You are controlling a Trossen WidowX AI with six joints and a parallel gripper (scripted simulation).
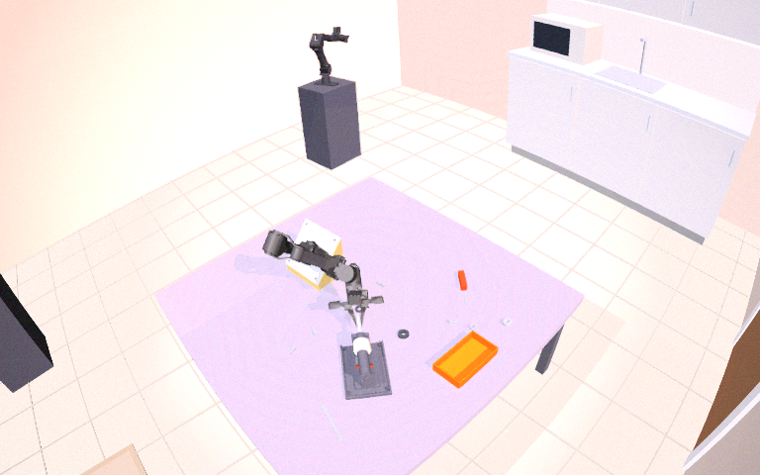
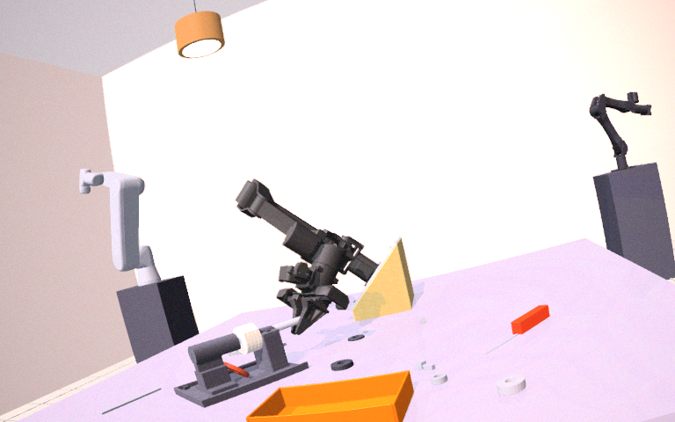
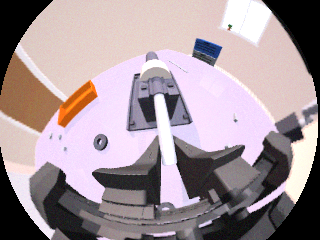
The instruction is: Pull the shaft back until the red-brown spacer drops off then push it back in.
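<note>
My gripper tip is now 40 mm short of the pale shaft, 30 mm to the left of it and 20 mm below it. Also, from my gripper tip: orange tray (350 mm ahead, 150 mm to the left, 50 mm below); then dark fixture (120 mm ahead, 100 mm to the right, 10 mm below); then red-brown spacer (120 mm ahead, 90 mm to the right, 30 mm below).
</note>
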